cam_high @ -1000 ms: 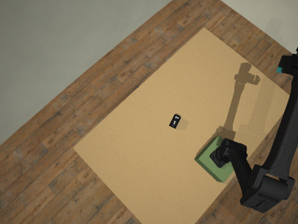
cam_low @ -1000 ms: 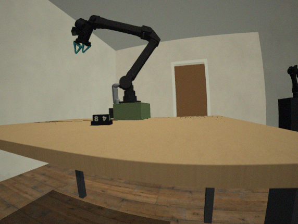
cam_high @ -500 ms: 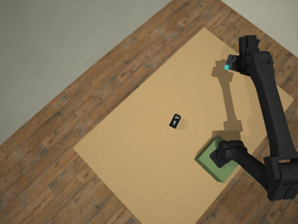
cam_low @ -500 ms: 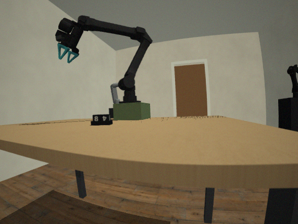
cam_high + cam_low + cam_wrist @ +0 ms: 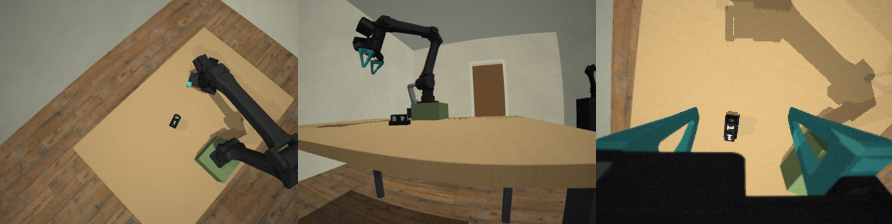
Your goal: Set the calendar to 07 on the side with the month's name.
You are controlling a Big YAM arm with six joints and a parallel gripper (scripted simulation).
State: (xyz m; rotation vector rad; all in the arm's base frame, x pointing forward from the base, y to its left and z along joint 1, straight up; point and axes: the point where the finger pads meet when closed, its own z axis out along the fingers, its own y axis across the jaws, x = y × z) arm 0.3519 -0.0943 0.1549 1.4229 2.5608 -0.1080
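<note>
My gripper is now 23 cm above the digit cube, 14 cm to the right of it and 3 cm past it. From my hand the other things lie so: black calendar tray 24 cm below, 15 cm to the left, 4 cm behind.
</note>
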